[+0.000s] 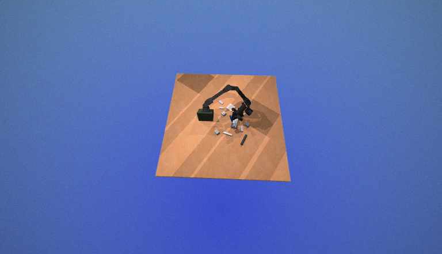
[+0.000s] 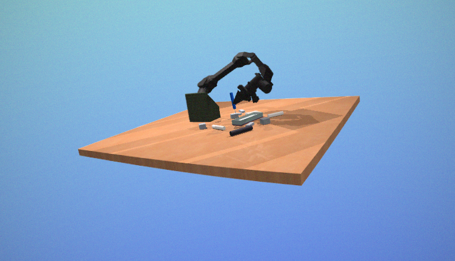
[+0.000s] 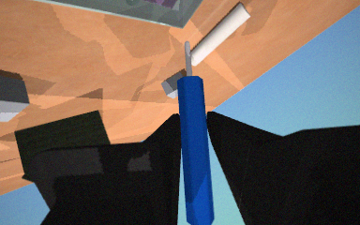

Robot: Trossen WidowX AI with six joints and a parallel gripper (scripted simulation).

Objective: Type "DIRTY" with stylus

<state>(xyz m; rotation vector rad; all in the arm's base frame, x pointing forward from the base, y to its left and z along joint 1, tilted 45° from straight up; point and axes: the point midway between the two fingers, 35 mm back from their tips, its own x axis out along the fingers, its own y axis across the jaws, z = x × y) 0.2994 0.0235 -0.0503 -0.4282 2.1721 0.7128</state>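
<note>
The stylus tip lies 40 mm below my gripper tip, 10 mm to the right of it and 10 mm ahead of it. The rest, counted from my gripper tip: black bar: 160 mm to the right, 160 mm ahead, 100 mm below; then grey block: 140 mm behind, 120 mm to the right, 100 mm below; then stylus: 10 mm below.
</note>
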